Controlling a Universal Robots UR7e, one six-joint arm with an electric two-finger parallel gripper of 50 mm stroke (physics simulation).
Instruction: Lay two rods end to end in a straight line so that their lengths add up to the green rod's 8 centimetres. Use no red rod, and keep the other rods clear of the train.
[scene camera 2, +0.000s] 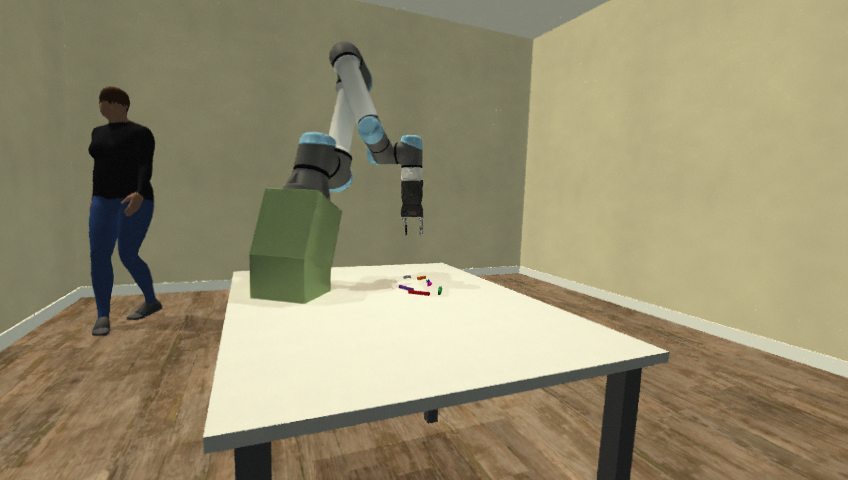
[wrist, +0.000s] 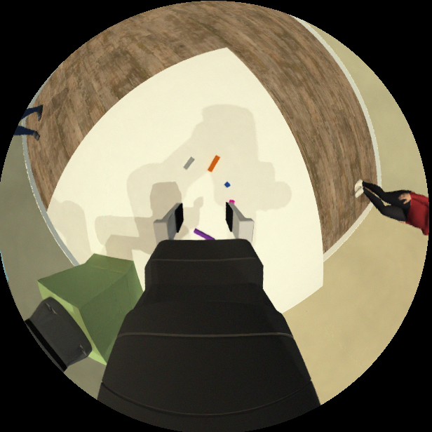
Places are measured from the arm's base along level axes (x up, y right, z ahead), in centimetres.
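Pixels of known places: gripper, fingertip midpoint: (scene camera 2: 413, 234); arm's base at its link origin: (scene camera 2: 305, 200).
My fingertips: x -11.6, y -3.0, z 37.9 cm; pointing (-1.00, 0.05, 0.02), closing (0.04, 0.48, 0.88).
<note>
Ahead of a thing's pixels: the offset from my fingertips to its top centre. Level surfaces: height alone.
My gripper (scene camera 2: 413, 229) (wrist: 204, 211) is open and empty, high above the table. A green rod @(dx -16.5, dy +16.2, dz +4.6 cm) (scene camera 2: 439, 290) and a red rod @(dx -16.5, dy +17.8, dz -3.4 cm) (scene camera 2: 418, 292) lie on the table in the scene view; neither shows in the wrist view. A purple rod @(dx -16.5, dy +10.8, dz -5.6 cm) (scene camera 2: 405, 287) (wrist: 203, 234) lies near the red one, partly hidden by the gripper body in the wrist view. An orange rod @(dx -16.5, dy -4.0, dz +5.2 cm) (scene camera 2: 421, 277) (wrist: 214, 163) and a shorter grey rod @(dx -16.5, dy -6.9, dz +0.3 cm) (scene camera 2: 407, 277) (wrist: 189, 163) lie apart, farther back. A small blue piece @(dx -16.5, dy +1.9, dz +5.7 cm) (scene camera 2: 427, 281) (wrist: 227, 184) and a magenta piece @(dx -16.5, dy +6.7, dz +4.4 cm) (scene camera 2: 429, 284) (wrist: 231, 201) lie between them and the green rod.
A green pedestal (scene camera 2: 285, 243) (wrist: 95, 285) carries the arm on the white table @(dx -17.5 cm) (scene camera 2: 357, 356) (wrist: 150, 110). A person in black (scene camera 2: 121, 160) stands behind the table at the left. A person in red (wrist: 417, 212) shows at the right of the wrist view.
</note>
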